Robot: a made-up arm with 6 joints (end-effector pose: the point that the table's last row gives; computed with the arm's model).
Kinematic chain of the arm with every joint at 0, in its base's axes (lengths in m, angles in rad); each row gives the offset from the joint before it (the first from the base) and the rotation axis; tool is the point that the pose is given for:
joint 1: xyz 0 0 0.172 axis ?
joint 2: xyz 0 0.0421 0 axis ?
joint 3: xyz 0 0 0.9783 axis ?
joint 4: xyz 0 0 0.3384 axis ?
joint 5: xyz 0 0 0 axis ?
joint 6: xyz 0 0 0.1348 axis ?
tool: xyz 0 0 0
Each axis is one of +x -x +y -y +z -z.
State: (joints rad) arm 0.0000 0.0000 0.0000 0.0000 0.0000 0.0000
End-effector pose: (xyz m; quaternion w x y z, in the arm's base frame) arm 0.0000 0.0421 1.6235 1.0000 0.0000 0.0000 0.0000
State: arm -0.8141 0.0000 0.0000 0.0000 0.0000 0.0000
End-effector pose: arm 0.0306 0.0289 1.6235 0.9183 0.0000 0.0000 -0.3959
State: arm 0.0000 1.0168 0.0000 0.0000 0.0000 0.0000
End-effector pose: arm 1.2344 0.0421 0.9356 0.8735 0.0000 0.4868 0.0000
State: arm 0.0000 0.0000 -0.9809 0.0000 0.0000 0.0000
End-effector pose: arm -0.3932 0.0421 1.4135 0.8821 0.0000 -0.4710 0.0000
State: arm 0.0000 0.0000 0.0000 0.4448 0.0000 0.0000
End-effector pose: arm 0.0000 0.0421 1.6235 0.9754 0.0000 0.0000 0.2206
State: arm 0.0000 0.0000 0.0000 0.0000 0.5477 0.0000
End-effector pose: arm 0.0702 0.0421 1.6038 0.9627 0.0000 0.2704 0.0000
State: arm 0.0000 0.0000 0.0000 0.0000 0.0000 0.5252
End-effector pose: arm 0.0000 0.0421 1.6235 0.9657 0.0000 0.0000 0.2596
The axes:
joint 1: +z
joint 2: +y
joint 3: +y
joint 4: +z
joint 5: +y
joint 6: +z

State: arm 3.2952 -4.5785 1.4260 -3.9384 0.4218 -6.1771
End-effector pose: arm -0.9887 -0.2356 -0.4195 0.1859 0.4011 -0.8909 0.1041
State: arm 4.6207 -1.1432 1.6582 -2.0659 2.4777 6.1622
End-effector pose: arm 0.0433 0.8096 0.7992 0.3476 -0.8680 0.1309 0.3295
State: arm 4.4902 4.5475 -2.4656 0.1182 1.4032 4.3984
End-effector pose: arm 0.2139 0.6845 -0.2802 0.0989 -0.0255 0.9834 0.1498
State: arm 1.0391 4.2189 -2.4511 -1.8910 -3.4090 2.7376
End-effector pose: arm -0.3392 -0.5604 -0.3212 0.7800 0.6029 -0.0370 -0.1637
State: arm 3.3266 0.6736 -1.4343 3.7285 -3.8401 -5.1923
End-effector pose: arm -0.3902 -0.0670 1.0572 0.1387 -0.2248 -0.9547 -0.1372
